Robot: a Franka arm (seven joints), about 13 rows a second.
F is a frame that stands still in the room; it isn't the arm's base.
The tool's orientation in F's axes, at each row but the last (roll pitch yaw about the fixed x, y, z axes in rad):
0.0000 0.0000 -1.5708
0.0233 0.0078 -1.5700
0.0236 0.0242 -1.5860
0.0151 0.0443 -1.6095
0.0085 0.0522 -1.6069
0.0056 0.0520 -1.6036
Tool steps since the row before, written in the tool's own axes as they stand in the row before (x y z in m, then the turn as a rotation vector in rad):
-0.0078 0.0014 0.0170 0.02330 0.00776 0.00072
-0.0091 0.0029 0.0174 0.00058 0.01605 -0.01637
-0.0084 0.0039 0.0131 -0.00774 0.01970 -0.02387
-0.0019 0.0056 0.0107 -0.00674 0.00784 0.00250
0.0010 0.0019 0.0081 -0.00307 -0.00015 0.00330
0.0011 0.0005 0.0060 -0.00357 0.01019 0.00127
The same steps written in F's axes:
0.0014 0.0078 0.0170 0.00776 -0.02330 0.00072
0.0025 0.0090 0.0175 0.01643 -0.00044 -0.01600
0.0037 0.0080 0.0134 0.02038 0.00799 -0.02320
0.0055 0.0012 0.0109 0.00805 0.00631 0.00291
0.0018 -0.0015 0.0081 -0.00007 0.00290 0.00345
0.0004 -0.0014 0.0059 0.01029 0.00316 0.00151

